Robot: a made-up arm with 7 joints.
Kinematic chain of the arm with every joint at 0, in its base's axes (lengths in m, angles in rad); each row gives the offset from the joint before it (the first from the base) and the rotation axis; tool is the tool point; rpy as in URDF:
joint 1: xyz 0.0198 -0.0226 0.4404 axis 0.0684 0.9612 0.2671
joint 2: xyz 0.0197 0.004 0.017 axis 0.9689 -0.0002 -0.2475
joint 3: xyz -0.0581 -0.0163 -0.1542 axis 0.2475 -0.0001 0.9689
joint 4: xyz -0.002 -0.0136 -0.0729 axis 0.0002 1 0
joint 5: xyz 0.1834 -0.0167 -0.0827 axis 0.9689 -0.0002 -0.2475
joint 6: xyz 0.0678 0.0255 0.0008 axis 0.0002 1 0
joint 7: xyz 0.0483 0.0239 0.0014 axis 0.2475 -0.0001 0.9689
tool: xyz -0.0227 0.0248 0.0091 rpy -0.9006 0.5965 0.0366
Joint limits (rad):
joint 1: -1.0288..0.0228
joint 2: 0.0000..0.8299
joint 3: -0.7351..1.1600
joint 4: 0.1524..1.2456
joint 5: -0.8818..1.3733
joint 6: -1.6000..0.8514
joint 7: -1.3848..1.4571
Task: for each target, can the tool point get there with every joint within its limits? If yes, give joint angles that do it. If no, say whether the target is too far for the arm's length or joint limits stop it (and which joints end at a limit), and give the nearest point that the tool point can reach.
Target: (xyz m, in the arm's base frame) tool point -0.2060 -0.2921 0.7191
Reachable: no: joint limits stop it (at a limit: joint 1, joint 2, joint 3, joint 4, joint 7) | nearest point 0.1894 -0.3097 0.4059 | short by 0.505 m
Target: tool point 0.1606 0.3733 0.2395
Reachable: yes | joints -0.1348 0.5738 0.7569 0.3760 -0.6986 -0.5281 -0.8360
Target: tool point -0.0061 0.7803 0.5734
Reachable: no: too far | nearest point 0.0729 0.4645 0.3958 | short by 0.371 m
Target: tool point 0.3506 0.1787 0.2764
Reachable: yes | joints -0.7870 0.2016 0.8281 0.3896 -0.3729 -0.1581 1.1613
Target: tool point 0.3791 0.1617 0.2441
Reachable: yes | joints -0.6576 0.2061 0.7708 0.6263 1.1705 0.0962 -0.4395
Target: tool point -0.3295 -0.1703 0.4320
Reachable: no: joint limits stop it (at a limit: joint 1, joint 3, joint 4, joint 5, joint 6, joint 7) | nearest point 0.0938 -0.2825 0.2155 | short by 0.489 m
